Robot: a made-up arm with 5 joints.
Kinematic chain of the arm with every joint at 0, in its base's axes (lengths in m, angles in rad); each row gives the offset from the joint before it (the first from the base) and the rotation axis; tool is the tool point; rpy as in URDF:
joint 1: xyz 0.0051 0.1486 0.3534 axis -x
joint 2: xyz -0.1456 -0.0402 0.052 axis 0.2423 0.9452 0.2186
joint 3: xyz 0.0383 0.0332 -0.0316 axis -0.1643 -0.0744 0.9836
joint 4: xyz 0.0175 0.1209 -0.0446 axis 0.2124 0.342 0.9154
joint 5: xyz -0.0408 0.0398 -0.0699 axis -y
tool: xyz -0.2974 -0.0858 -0.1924 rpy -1.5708 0 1.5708
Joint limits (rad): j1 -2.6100..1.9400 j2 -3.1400..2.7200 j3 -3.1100..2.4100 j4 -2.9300..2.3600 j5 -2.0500..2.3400
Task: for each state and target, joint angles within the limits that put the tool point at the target. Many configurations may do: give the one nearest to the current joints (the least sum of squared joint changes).
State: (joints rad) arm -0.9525 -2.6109 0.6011 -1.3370 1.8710
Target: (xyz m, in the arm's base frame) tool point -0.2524 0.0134 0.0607
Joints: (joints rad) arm -1.7206 -2.6324 0.2979 -1.7664 1.8906
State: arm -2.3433 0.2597 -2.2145 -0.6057 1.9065
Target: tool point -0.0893 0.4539 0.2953
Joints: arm -2.0304 -0.6171 -1.9118 -0.6631 2.0799
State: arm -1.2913 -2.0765 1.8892 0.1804 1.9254
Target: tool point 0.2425 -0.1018 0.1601
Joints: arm -1.5348 -2.4130 2.3361 0.3124 2.0975
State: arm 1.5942 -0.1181 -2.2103 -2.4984 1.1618
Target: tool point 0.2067 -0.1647 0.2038
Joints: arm 0.9889 -0.4597 -2.1644 -1.9718 0.4614
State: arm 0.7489 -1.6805 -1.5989 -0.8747 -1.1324
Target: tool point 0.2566 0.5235 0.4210
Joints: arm 0.7266 -1.2047 -1.4404 -0.9323 -0.6963
